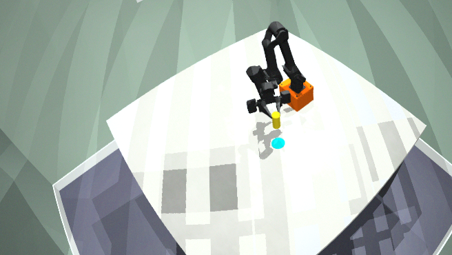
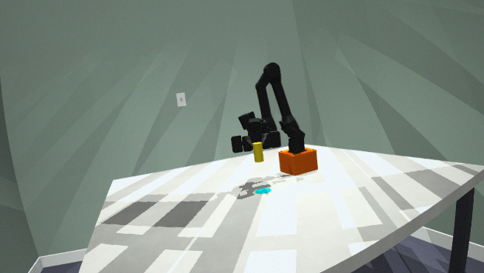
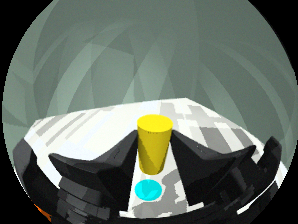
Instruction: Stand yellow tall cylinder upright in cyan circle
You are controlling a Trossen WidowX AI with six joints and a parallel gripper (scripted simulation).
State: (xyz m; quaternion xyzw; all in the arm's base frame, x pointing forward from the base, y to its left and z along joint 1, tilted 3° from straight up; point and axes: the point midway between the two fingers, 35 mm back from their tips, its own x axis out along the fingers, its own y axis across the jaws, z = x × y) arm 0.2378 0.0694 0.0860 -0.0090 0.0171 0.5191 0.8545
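My gripper tip is 16 cm above the cyan circle. Round my gripper tip: yellow tall cylinder (2 cm below).
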